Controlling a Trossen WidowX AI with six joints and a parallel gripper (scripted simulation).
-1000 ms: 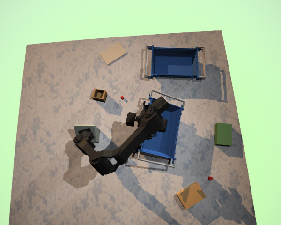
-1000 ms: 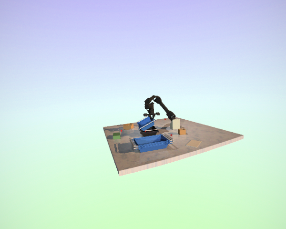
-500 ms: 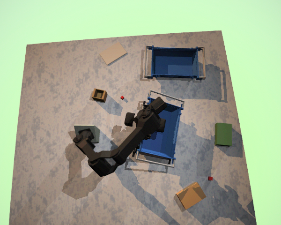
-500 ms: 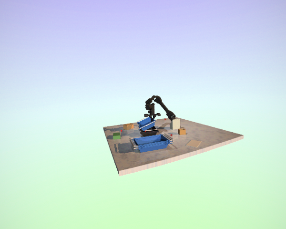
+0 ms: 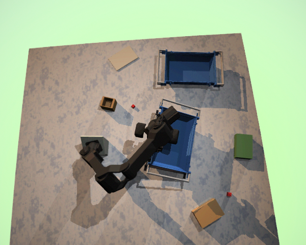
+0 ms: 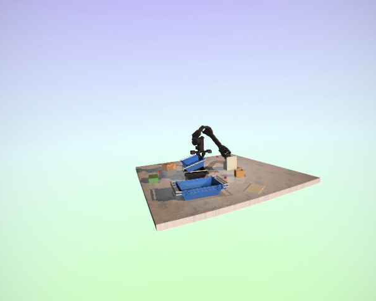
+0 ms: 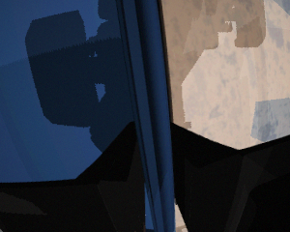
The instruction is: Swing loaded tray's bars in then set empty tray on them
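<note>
Right now the blue tray is 8 cm ahead of my gripper tip, 3 cm to the right of it and 1 cm above it. From my gripper tip the other things lie so: green block (42 cm ahead, 11 cm to the right, 10 cm below); then brown box (25 cm to the left, 22 cm behind, 11 cm below); then orange block (38 cm to the right, 17 cm ahead, 9 cm below).
</note>
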